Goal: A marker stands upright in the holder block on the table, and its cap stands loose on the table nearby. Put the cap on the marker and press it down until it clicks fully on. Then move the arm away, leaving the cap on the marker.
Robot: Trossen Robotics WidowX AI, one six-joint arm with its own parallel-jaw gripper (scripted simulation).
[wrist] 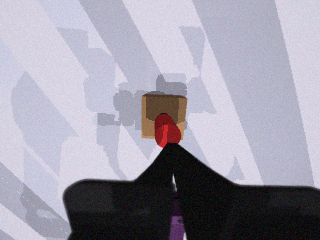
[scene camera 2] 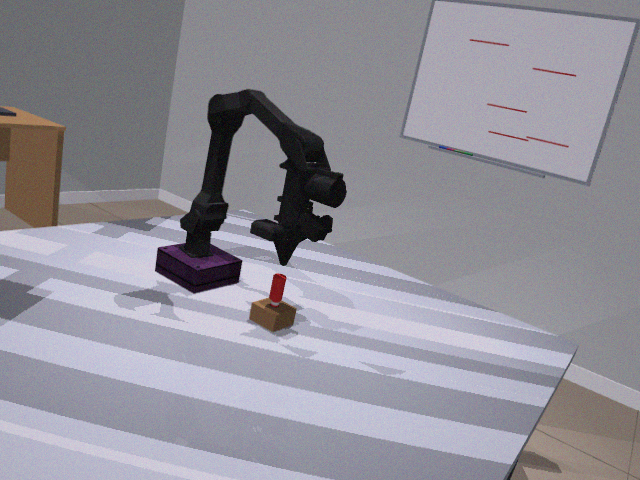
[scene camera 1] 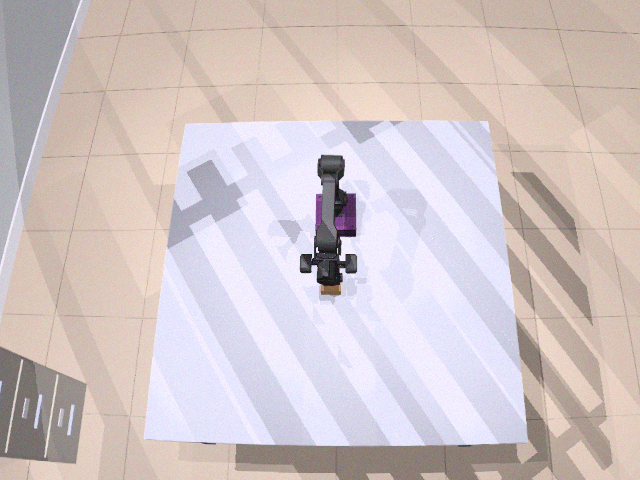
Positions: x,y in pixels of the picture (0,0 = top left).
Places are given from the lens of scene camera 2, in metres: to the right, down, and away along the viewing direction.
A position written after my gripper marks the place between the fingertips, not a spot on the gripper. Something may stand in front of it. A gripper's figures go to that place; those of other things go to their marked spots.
my gripper [scene camera 2: 283,265]: -0.08, 0.05, 1.09
tan holder block [scene camera 2: 273,323]: -0.10, 0.18, 1.08
